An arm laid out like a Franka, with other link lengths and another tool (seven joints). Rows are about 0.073 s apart.
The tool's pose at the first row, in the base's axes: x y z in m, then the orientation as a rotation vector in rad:
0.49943 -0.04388 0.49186 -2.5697 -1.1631 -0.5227
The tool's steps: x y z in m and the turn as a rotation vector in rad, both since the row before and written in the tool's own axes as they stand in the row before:
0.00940 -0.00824 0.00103 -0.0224 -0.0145 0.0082
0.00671 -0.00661 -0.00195 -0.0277 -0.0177 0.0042
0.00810 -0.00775 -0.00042 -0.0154 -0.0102 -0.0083
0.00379 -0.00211 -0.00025 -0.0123 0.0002 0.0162
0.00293 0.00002 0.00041 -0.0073 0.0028 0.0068
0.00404 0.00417 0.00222 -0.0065 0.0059 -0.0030
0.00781 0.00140 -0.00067 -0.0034 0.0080 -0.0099
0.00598 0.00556 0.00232 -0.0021 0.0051 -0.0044
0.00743 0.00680 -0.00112 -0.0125 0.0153 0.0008
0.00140 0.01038 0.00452 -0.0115 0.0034 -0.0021
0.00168 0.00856 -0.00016 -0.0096 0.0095 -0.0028
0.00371 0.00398 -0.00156 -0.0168 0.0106 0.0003
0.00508 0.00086 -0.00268 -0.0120 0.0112 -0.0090
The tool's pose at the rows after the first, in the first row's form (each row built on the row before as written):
0.49912 -0.03197 0.49577 -2.6003 -1.1574 -0.5190
0.49789 -0.02390 0.50085 -2.6353 -1.1581 -0.5158
0.49712 -0.01347 0.50491 -2.6502 -1.1732 -0.5155
0.49786 -0.00958 0.50670 -2.6676 -1.1512 -0.5218
0.49984 -0.00752 0.50747 -2.6751 -1.1412 -0.5294
0.50601 -0.00705 0.50689 -2.6759 -1.1441 -0.5421
0.51183 -0.00306 0.51058 -2.6699 -1.1559 -0.5564
0.52027 -0.00217 0.51080 -2.6668 -1.1608 -0.5651
0.52959 -0.00219 0.51479 -2.6685 -1.1558 -0.5935
0.53934 -0.00696 0.51128 -2.6751 -1.1579 -0.6066
0.54656 -0.01177 0.51223 -2.6761 -1.1594 -0.6262
0.55123 -0.01253 0.51533 -2.6835 -1.1561 -0.6522
0.55405 -0.01059 0.52002 -2.6826 -1.1659 -0.6768

